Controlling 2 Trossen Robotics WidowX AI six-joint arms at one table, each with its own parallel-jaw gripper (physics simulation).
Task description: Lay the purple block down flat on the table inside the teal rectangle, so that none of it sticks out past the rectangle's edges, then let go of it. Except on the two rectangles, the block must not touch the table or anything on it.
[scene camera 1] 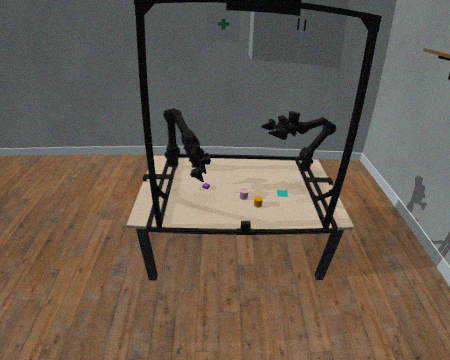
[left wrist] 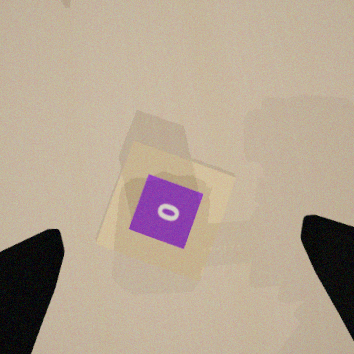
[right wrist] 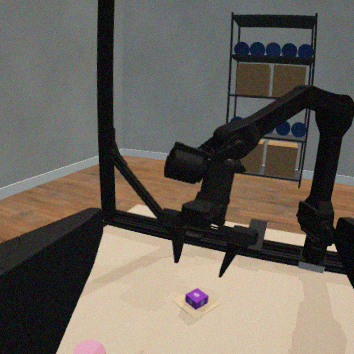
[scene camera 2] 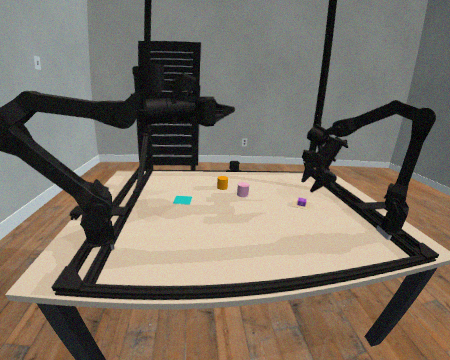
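Seen in the pictures: left gripper, between the fingertips: (scene camera 1: 204, 177) (left wrist: 183, 235) (right wrist: 197, 269) (scene camera 2: 306, 186); right gripper, between the fingertips: (scene camera 1: 264, 129) (right wrist: 222, 225) (scene camera 2: 225, 108); left arm's base, origin of its link: (scene camera 1: 172, 164) (right wrist: 312, 257) (scene camera 2: 390, 229); right arm's base, origin of its link: (scene camera 1: 304, 168) (scene camera 2: 100, 239).
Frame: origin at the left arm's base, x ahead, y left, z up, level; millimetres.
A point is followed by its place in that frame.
Note:
The purple block (scene camera 1: 206, 186) @(x 260, y -222, z -2 mm) (scene camera 2: 302, 202) @(x 260, y -195, z -3 mm) (left wrist: 159, 225) @(x 248, y -206, z 0 mm) (right wrist: 197, 298) @(x 265, y -203, z 0 mm), with a white 0 on top, lies flat on a pale yellow rectangle (left wrist: 220, 190) @(x 265, y -244, z -18 mm) (right wrist: 212, 304) @(x 248, y -177, z -18 mm), inside its edges. My left gripper (scene camera 1: 198, 177) @(x 248, y -216, z 54 mm) (scene camera 2: 308, 185) @(x 248, y -216, z 54 mm) (left wrist: 183, 235) @(x 248, y -216, z 54 mm) (right wrist: 197, 269) @(x 248, y -216, z 54 mm) is open, pointing down above the block; in the left wrist view the block shows between the fingers, turned relative to them. The teal rectangle (scene camera 1: 282, 193) @(x 714, y -216, z -18 mm) (scene camera 2: 183, 200) @(x 711, y -208, z -18 mm) lies bare, right in scene camera 1 and left in scene camera 2. My right gripper (scene camera 1: 266, 130) @(x 578, y -81, z 325 mm) (scene camera 2: 233, 109) @(x 578, y -81, z 325 mm) is open and empty, high above the table.
A pink cylinder (scene camera 1: 244, 194) @(x 485, y -302, z 18 mm) (scene camera 2: 243, 190) @(x 484, y -256, z 11 mm) (right wrist: 90, 348) @(x 477, y -280, z 27 mm) and an orange cylinder (scene camera 1: 258, 202) @(x 564, y -362, z 15 mm) (scene camera 2: 222, 183) @(x 565, y -319, z 10 mm) stand on the table between the block and the teal rectangle. A black frame (scene camera 1: 144, 100) @(x 75, y -605, z 640 mm) (scene camera 2: 325, 65) @(x 77, y -569, z 562 mm) (right wrist: 106, 100) @(x 77, y -572, z 351 mm) rises around the table.

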